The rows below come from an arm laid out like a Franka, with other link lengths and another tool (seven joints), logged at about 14 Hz.
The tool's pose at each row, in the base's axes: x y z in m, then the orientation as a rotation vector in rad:
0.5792 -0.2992 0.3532 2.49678 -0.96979 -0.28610
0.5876 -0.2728 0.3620 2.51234 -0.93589 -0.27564
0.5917 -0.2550 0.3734 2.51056 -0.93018 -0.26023
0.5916 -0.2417 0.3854 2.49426 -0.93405 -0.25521
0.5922 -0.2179 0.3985 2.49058 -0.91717 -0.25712
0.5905 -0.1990 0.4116 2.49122 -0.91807 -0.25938
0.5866 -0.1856 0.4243 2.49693 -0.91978 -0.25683
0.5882 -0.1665 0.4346 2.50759 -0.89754 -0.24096
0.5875 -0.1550 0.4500 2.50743 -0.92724 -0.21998
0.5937 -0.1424 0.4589 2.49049 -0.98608 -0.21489
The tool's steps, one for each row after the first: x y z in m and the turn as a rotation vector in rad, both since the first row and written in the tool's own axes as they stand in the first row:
-0.0121 -0.0181 -0.0193 0.00369 0.01304 -0.02457
-0.0216 -0.0267 -0.0366 0.00288 0.02549 -0.02495
-0.0311 -0.0297 -0.0515 -0.00930 0.03136 -0.01625
-0.0472 -0.0394 -0.0710 -0.01871 0.03536 -0.02597
-0.0617 -0.0446 -0.0882 -0.01825 0.03343 -0.02600
-0.0741 -0.0450 -0.1024 -0.01214 0.03351 -0.02638
-0.0863 -0.0536 -0.1183 -0.00731 0.04806 -0.04125
-0.0951 -0.0534 -0.1354 0.00657 0.05447 -0.01897
-0.0994 -0.0611 -0.1495 0.01325 0.04555 0.02433

